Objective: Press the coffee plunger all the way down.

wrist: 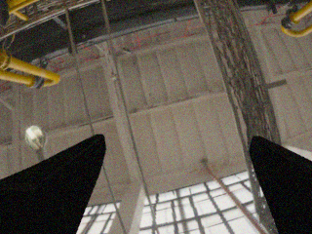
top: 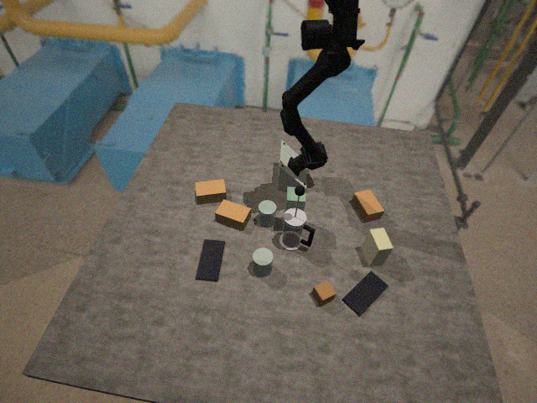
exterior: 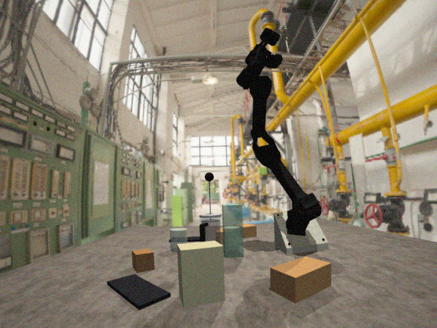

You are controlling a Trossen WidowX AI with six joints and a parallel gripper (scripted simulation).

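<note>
My gripper tip is now 690 mm above the coffee press, 250 mm short of it and 20 mm to the right of it. Also, from my gripper tip: cream block: 770 mm below, 290 mm to the left, 220 mm ahead; then green block: 740 mm below, 170 mm ahead, 10 mm to the right.
</note>
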